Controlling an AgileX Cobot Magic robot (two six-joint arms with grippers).
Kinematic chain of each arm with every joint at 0, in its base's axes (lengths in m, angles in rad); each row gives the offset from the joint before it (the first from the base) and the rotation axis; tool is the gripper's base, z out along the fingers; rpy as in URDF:
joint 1: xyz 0 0 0.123 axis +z
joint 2: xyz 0 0 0 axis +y
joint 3: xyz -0.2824 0 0.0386 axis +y
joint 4: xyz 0.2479 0 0.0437 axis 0.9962 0 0.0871
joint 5: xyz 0 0 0 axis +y
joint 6: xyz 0.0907 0 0.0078 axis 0.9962 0 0.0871
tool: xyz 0 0 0 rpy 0 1.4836 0
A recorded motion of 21 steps. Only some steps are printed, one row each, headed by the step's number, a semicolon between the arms.
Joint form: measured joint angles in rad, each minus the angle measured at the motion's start. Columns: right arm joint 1, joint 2, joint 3, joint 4, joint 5, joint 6; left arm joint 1, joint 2, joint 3, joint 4, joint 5, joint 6.
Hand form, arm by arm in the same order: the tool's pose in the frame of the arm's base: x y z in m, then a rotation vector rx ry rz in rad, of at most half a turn. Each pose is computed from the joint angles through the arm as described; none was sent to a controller.
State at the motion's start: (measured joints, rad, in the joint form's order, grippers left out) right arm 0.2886 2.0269 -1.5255 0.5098 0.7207 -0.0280; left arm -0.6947 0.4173 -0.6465 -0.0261 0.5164 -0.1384
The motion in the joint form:
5: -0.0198 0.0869 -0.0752 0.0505 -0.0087 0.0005; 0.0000 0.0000 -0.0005 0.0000 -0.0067 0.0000
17: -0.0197 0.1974 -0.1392 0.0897 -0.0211 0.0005; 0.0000 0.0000 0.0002 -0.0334 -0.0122 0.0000
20: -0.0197 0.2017 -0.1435 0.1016 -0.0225 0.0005; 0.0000 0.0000 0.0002 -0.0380 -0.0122 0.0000
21: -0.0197 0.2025 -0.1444 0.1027 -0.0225 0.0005; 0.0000 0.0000 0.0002 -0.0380 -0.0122 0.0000
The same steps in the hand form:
5: 0.4334 0.1522 0.1868 0.0715 2.6949 0.6919; 0.0594 -0.0510 0.3542 0.4854 1.7404 -0.6281
17: 0.4496 0.1583 0.1544 0.1242 2.7237 0.7206; 0.0585 -0.0522 0.3545 0.4713 1.7438 -0.6642
20: 0.4506 0.1591 0.1539 0.1355 2.7203 0.7330; 0.0584 -0.0523 0.3545 0.4696 1.7448 -0.6690
21: 0.4508 0.1592 0.1538 0.1365 2.7200 0.7342; 0.0584 -0.0523 0.3545 0.4696 1.7448 -0.6690

